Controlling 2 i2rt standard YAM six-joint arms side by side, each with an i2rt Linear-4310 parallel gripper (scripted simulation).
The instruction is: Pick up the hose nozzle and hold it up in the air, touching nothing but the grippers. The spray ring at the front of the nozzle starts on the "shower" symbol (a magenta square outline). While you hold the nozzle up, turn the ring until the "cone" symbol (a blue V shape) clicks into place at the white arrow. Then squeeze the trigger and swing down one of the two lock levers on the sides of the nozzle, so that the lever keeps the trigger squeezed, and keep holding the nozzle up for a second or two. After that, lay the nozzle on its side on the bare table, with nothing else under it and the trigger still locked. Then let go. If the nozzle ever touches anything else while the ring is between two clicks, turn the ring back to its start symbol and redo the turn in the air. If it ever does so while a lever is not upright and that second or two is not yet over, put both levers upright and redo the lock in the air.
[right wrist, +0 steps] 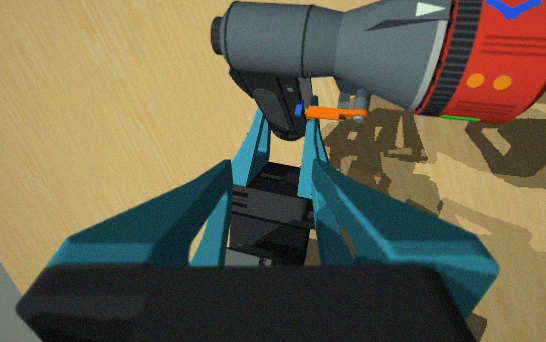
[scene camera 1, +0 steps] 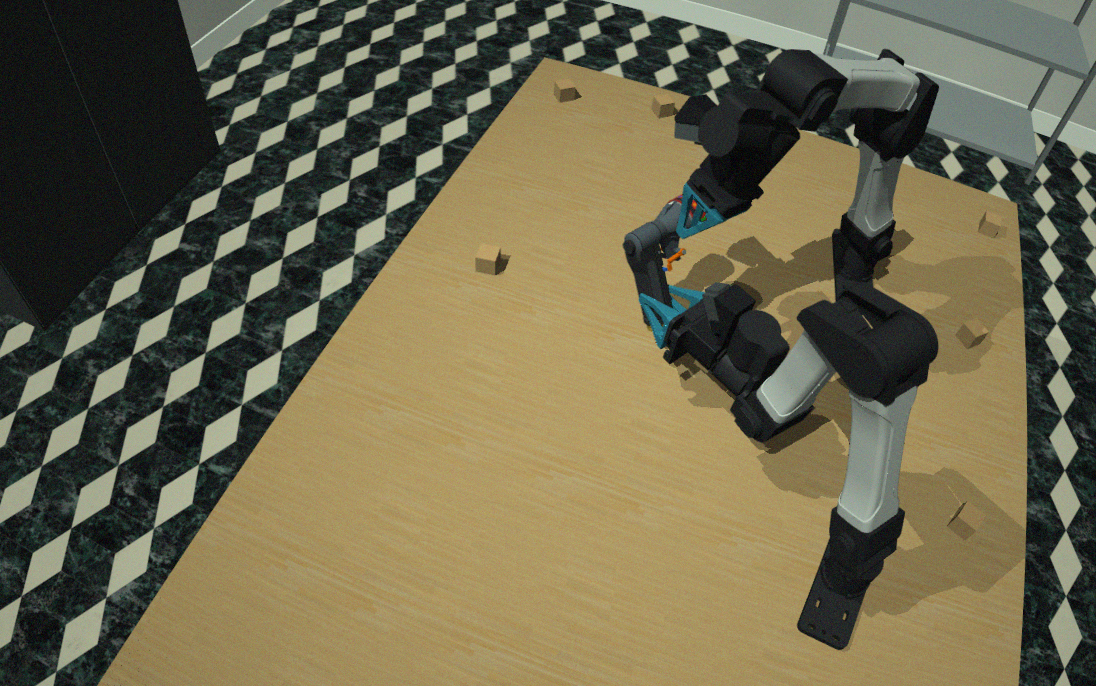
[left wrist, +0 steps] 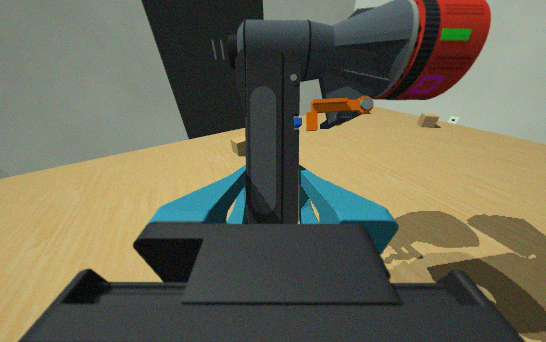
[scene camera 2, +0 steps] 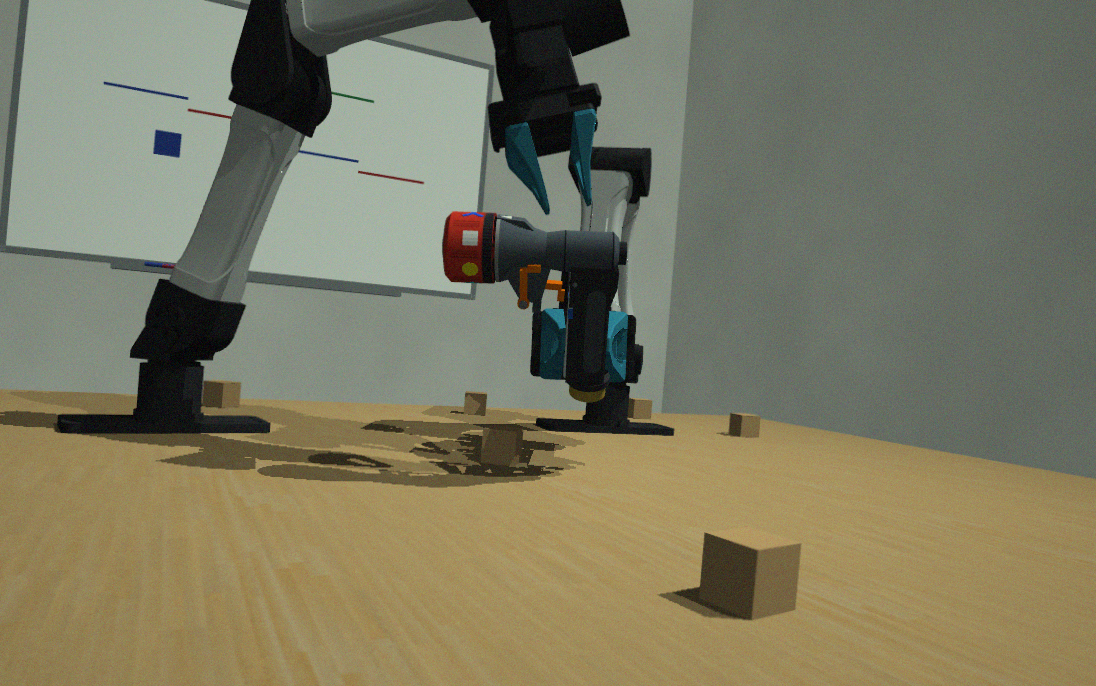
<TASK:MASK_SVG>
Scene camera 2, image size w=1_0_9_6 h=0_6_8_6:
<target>my left gripper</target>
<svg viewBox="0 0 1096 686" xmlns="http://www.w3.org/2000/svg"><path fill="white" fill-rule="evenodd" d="M609 311L605 369L610 374L609 382L630 381L634 377L636 318L633 315L627 315L625 312ZM533 313L530 372L533 376L543 379L565 380L563 364L567 310L547 308L541 311L541 313Z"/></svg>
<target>my right gripper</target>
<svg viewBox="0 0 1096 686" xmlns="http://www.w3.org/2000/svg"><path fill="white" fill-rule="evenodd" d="M597 83L498 101L488 106L490 134L494 151L499 153L500 148L505 148L509 169L534 194L546 215L549 215L550 207L537 157L570 151L583 198L587 206L591 205L590 159L593 136L598 125L596 118L597 107L601 105L602 98Z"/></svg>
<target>grey hose nozzle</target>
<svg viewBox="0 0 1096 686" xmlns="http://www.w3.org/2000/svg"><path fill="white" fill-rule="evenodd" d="M453 211L446 218L442 240L444 272L451 282L494 284L495 281L502 282L508 280L519 298L517 302L520 309L527 309L531 302L533 303L532 313L541 313L541 301L545 289L558 290L557 301L564 302L565 289L562 289L562 281L548 280L550 270L570 272L563 376L565 383L569 385L569 394L575 400L581 402L601 400L605 396L605 388L609 385L610 374L605 369L609 310L618 288L618 265L626 265L627 242L619 242L619 237L614 232L572 230L545 232L534 228L525 218L499 214L497 216L496 213Z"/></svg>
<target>cube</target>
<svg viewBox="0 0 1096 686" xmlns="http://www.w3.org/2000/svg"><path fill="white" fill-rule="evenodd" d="M704 533L700 599L751 621L795 610L801 543L750 527Z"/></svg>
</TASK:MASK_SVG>
